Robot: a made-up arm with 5 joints. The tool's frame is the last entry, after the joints.
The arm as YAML. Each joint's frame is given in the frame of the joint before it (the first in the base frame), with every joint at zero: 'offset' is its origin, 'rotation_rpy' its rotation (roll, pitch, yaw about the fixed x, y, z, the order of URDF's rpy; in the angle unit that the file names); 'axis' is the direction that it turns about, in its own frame. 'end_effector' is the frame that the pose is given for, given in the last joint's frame.
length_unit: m
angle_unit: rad
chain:
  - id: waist
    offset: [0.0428, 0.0, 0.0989]
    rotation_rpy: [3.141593, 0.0, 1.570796]
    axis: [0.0, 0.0, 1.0]
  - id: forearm
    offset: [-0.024, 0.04, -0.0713]
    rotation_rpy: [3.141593, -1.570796, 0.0]
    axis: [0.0, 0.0, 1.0]
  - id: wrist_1
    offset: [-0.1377, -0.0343, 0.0]
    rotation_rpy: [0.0, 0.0, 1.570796]
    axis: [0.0, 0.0, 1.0]
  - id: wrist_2
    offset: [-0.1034, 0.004, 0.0]
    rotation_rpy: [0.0, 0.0, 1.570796]
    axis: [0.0, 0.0, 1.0]
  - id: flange
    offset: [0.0, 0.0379, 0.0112]
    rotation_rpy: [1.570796, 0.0, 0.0]
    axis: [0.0, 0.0, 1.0]
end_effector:
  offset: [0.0, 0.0, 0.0]
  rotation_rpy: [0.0, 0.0, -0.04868]
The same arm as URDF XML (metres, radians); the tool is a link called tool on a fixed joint. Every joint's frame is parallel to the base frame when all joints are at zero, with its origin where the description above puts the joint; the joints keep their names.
<robot name="arm">
<joint name="tool_fixed" type="fixed"><parent link="link5"/><child link="tool"/><origin xyz="0.0000 0.0000 0.0000" rpy="1.5708 -1.5221 -1.5708"/></joint>
<joint name="flange" type="continuous"><parent link="link4"/><child link="link5"/><origin xyz="0.0379 0.0112 0.0000" rpy="0.0000 0.0000 0.0000"/><axis xyz="-1 0 0"/></joint>
<joint name="wrist_2" type="continuous"><parent link="link3"/><child link="link4"/><origin xyz="0.1034 0.0000 0.0040" rpy="0.0000 0.0000 0.0000"/><axis xyz="0 1 0"/></joint>
<joint name="wrist_1" type="continuous"><parent link="link2"/><child link="link3"/><origin xyz="0.0343 0.0000 0.1377" rpy="0.0000 0.0000 0.0000"/><axis xyz="0 1 0"/></joint>
<joint name="forearm" type="continuous"><parent link="link1"/><child link="link2"/><origin xyz="0.0400 -0.0240 0.0713" rpy="0.0000 0.0000 0.0000"/><axis xyz="0 1 0"/></joint>
<joint name="waist" type="continuous"><parent link="base"/><child link="link1"/><origin xyz="0.0428 0.0000 0.0989" rpy="0.0000 0.0000 0.0000"/><axis xyz="0 0 -1"/></joint>
<link name="base"/>
<link name="link1"/>
<link name="link2"/>
<link name="link3"/>
<link name="link4"/>
<link name="link5"/>
<link name="tool"/>
</robot>

